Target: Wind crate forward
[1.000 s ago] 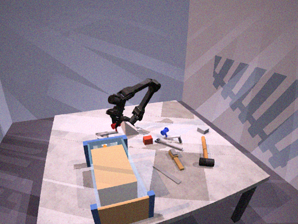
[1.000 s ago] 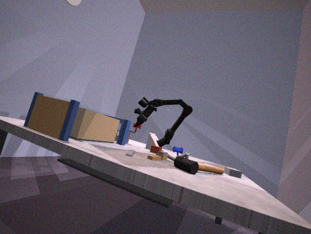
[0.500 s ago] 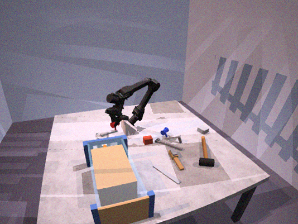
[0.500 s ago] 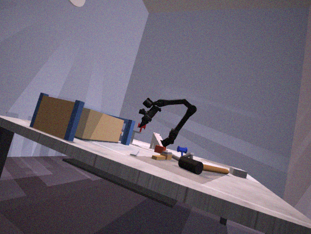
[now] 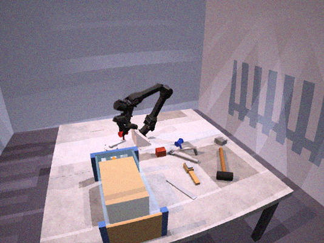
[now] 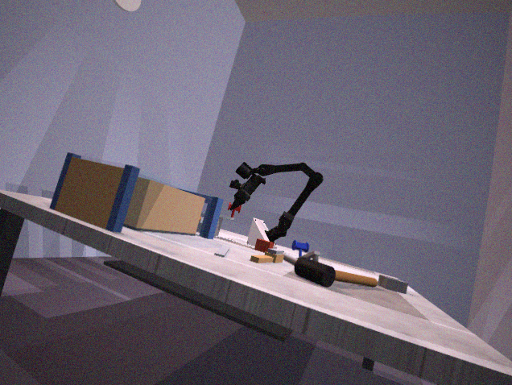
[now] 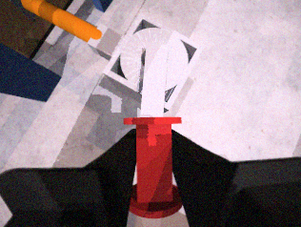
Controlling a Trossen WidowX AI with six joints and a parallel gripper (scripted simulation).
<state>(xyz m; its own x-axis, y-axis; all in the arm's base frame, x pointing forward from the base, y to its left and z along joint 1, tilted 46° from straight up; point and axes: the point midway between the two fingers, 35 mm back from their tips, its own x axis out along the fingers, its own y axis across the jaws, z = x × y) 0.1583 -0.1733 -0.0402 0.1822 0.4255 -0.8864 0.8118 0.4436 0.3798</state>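
The pale winch body lies 3 cm ahead of my gripper tip, 8 cm to the right of it and 10 cm below it. From my gripper tip the other things lie so: red winch handle grip 1 cm behind, 1 cm to the left; then winch handle 1 cm ahead, 2 cm to the right, 3 cm below; then clear-panelled cubby 45 cm ahead, 4 cm to the right, 2 cm below.
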